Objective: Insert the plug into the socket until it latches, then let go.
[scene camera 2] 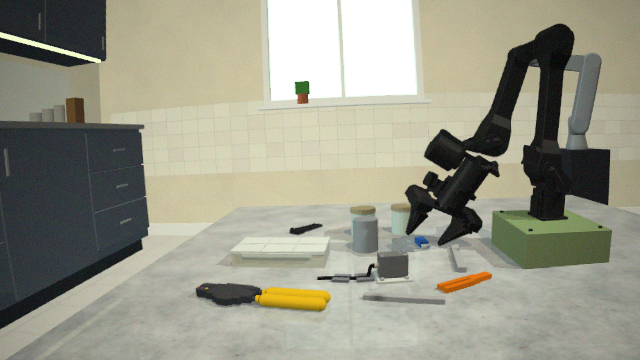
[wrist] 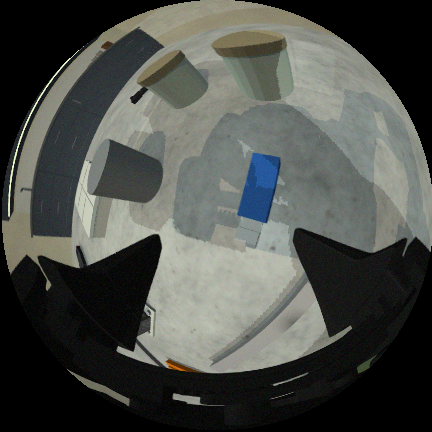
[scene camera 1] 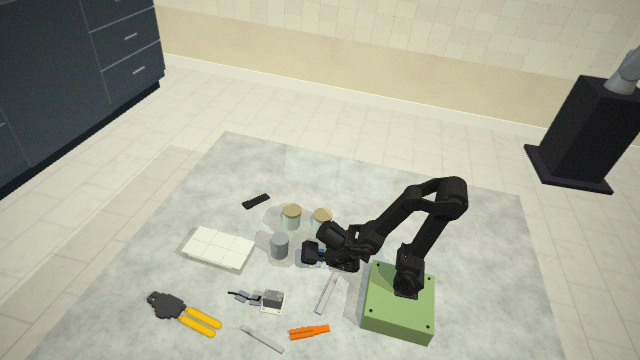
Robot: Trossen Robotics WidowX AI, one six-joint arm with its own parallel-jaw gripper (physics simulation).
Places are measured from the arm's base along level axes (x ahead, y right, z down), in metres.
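Pixels of known places: gripper, fingertip midpoint: (scene camera 2: 423, 239) (wrist: 228, 238) (scene camera 1: 316, 261); arm's base, origin of the base link: (scene camera 2: 547, 216) (scene camera 1: 405, 287).
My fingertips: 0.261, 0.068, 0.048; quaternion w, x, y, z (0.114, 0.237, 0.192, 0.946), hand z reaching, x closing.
Observation:
Ahead of a thing's pixels: the offset from my fingertips to its top centre, as dx, dy, dz. "spot": to the spot under its first point.
The blue plug {-0.007, +0.029, +0.011} (scene camera 1: 321, 251) (scene camera 2: 421, 242) (wrist: 259, 187) lies on the table, its pale, squared end towards the gripper in the wrist view. My gripper (scene camera 1: 328, 257) (scene camera 2: 425, 238) (wrist: 228, 238) is open and empty, tilted, with its fingertips low over the table. In the wrist view the plug lies beyond the line between the fingertips, nearer the right one; no finger touches it there. The socket, a grey box {+0.101, -0.154, -0.022} (scene camera 1: 273, 299) (scene camera 2: 392, 265) on a white plate, stands apart from the plug, a dark cable at its left. In the wrist view the left finger partly hides it.
A grey cylinder {+0.123, +0.026, -0.047} (scene camera 1: 279, 246) (scene camera 2: 365, 234) (wrist: 127, 172) and two lidded jars {+0.113, +0.157, -0.048} (scene camera 1: 291, 217) {+0.008, +0.161, -0.048} (wrist: 262, 67) stand near the gripper. A grey bar {-0.050, -0.085, +0.013} (scene camera 1: 327, 293) (scene camera 2: 456, 258), orange tool {-0.018, -0.214, +0.013} (scene camera 1: 309, 332) (scene camera 2: 465, 282), yellow-handled pliers {spot: +0.277, -0.254, +0.004} (scene camera 1: 195, 321) (scene camera 2: 292, 298) and white case {+0.302, -0.019, -0.012} (scene camera 1: 218, 247) (scene camera 2: 281, 250) lie around.

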